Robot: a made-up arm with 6 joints. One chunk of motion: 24 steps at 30 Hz.
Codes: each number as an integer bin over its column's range. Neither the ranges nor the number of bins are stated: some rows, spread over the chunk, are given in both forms.
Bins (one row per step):
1: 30 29 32 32 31 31
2: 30 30 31 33 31 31
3: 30 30 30 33 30 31
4: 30 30 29 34 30 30
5: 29 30 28 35 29 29
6: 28 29 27 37 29 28
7: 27 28 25 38 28 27
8: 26 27 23 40 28 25
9: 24 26 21 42 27 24
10: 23 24 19 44 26 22
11: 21 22 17 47 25 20
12: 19 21 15 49 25 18
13: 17 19 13 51 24 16
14: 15 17 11 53 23 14
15: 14 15 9 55 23 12
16: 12 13 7 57 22 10
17: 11 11 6 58 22 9
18: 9 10 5 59 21 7
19: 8 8 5 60 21 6
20: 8 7 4 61 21 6
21: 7 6 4 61 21 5
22: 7 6 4 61 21 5
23: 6 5 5 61 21 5
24: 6 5 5 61 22 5
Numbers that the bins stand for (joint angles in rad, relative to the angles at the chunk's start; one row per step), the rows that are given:
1: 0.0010 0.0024 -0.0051 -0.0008 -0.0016 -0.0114
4: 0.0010 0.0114 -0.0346 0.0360 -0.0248 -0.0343
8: -0.1298 -0.0157 -0.0937 0.1465 -0.0711 -0.1486
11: -0.2933 -0.0610 -0.1527 0.2754 -0.1406 -0.2629
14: -0.4895 -0.1062 -0.2117 0.3859 -0.1870 -0.4000
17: -0.6203 -0.1605 -0.2610 0.4779 -0.2102 -0.5143
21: -0.7511 -0.2057 -0.2806 0.5332 -0.2333 -0.6057
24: -0.7838 -0.2148 -0.2708 0.5332 -0.2102 -0.6057
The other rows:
2: 0.0010 0.0114 -0.0149 0.0176 -0.0016 -0.0114
3: 0.0010 0.0114 -0.0248 0.0176 -0.0248 -0.0114
5: -0.0317 0.0114 -0.0444 0.0544 -0.0479 -0.0571
6: -0.0644 0.0024 -0.0543 0.0913 -0.0479 -0.0800
7: -0.0971 -0.0067 -0.0740 0.1097 -0.0711 -0.1029
9: -0.1952 -0.0248 -0.1133 0.1833 -0.0943 -0.1714
10: -0.2279 -0.0429 -0.1330 0.2202 -0.1175 -0.2171
12: -0.3587 -0.0700 -0.1724 0.3122 -0.1406 -0.3086
13: -0.4241 -0.0881 -0.1921 0.3490 -0.1638 -0.3543
15: -0.5222 -0.1243 -0.2314 0.4227 -0.1870 -0.4457
16: -0.5876 -0.1424 -0.2511 0.4595 -0.2102 -0.4914
18: -0.6857 -0.1695 -0.2708 0.4963 -0.2333 -0.5600
19: -0.7184 -0.1876 -0.2708 0.5148 -0.2333 -0.5829
20: -0.7184 -0.1967 -0.2806 0.5332 -0.2333 -0.5829
22: -0.7511 -0.2057 -0.2806 0.5332 -0.2333 -0.6057
23: -0.7838 -0.2148 -0.2708 0.5332 -0.2333 -0.6057

